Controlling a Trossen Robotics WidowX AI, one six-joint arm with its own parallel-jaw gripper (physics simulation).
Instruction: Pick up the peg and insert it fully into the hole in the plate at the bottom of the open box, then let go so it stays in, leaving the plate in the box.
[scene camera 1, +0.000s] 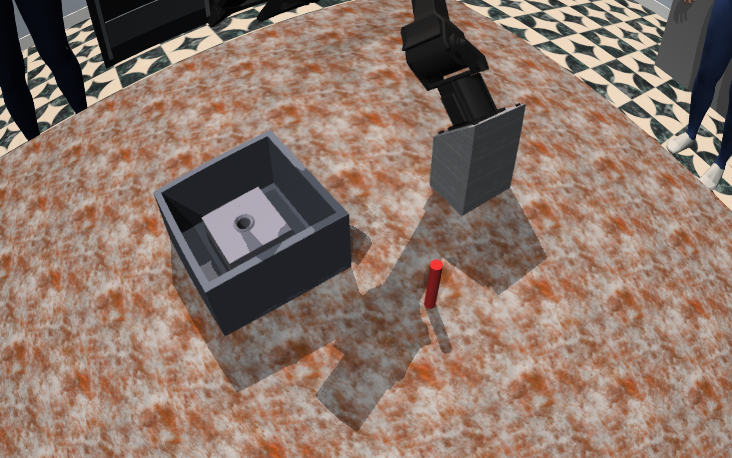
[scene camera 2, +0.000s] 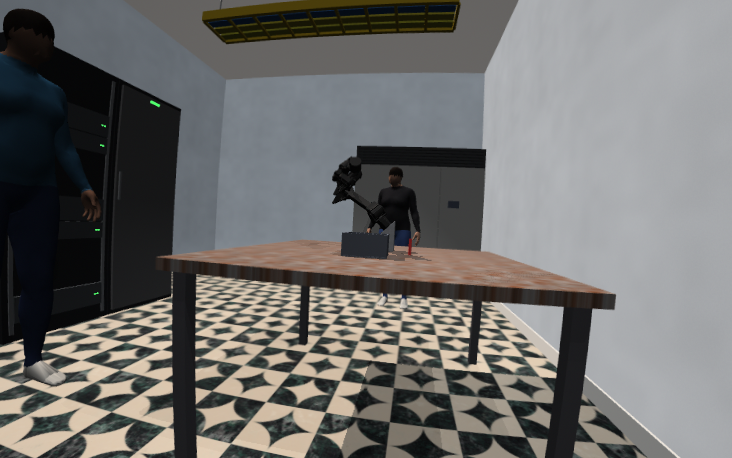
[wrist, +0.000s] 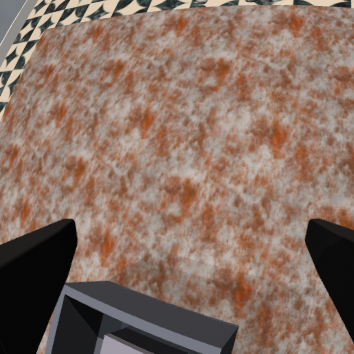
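Pixels of known places: gripper, fingertip midpoint: (scene camera 1: 235, 22) (scene camera 2: 333, 199) (wrist: 194, 231); arm's base at its link origin: (scene camera 1: 477, 120) (scene camera 2: 387, 227).
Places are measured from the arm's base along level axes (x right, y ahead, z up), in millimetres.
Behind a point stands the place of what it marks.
Note:
The red peg (scene camera 1: 432, 286) @(x -106, y 190, z -79 mm) (scene camera 2: 409, 246) @(x -99, y 190, z -84 mm) stands upright on the table, apart from the box and to its right in both scene views. It does not show in the wrist view. The dark grey open box (scene camera 1: 286, 275) @(x 12, y 305, z -75 mm) (scene camera 2: 364, 245) @(x 114, y 397, z -77 mm) (wrist: 150, 307) @(x 202, y 292, z -77 mm) stands on the table. The pale plate (scene camera 1: 259, 205) @(x 118, y 270, z -69 mm) (wrist: 120, 346) @(x 149, y 318, z -69 mm) lies at its bottom, with a round hole (scene camera 1: 244, 222) @(x 115, y 298, z -78 mm) near its middle. My gripper (wrist: 194, 231) @(x 281, y 190, z 122 mm) is open and empty, with its fingers wide apart. It is high above the table; in the wrist view part of the box shows low between and beyond the fingers.
A grey block (scene camera 1: 472, 167) @(x -33, y 46, z -37 mm) under the arm's base stands behind the peg in the first scene view. The black arm (scene camera 1: 445, 54) @(x 41, y 28, z 98 mm) (scene camera 2: 367, 202) @(x 119, y -22, z 131 mm) rises from it. The box walls stand higher than the plate. The table edge (scene camera 2: 377, 283) @(x 66, y 849, z -142 mm) and people beyond the table also show.

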